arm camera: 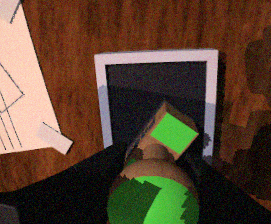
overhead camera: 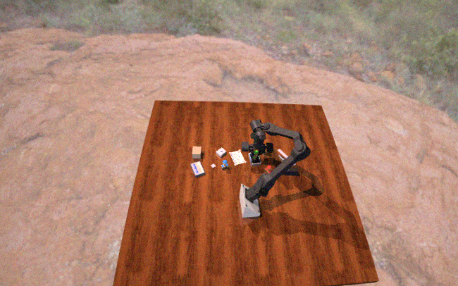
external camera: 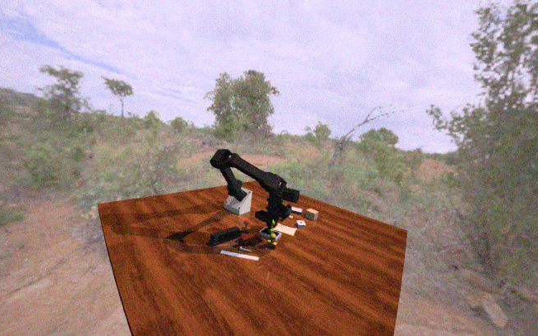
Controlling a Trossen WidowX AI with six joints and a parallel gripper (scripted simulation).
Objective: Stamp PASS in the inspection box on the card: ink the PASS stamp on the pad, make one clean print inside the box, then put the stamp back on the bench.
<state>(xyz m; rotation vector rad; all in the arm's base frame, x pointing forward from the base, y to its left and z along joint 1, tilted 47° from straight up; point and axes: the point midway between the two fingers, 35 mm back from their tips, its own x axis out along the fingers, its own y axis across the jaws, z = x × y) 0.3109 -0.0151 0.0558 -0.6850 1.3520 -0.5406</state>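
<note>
My gripper tip is 3 cm above the ink pad. Also, from my gripper tip: yellow-knobbed stamp: 7 cm ahead, 6 cm to the right, 2 cm below; then red-knobbed stamp: 9 cm behind, 8 cm to the right, 2 cm below; then card: 11 cm to the left, 4 cm below, 1 cm ahead.
</note>
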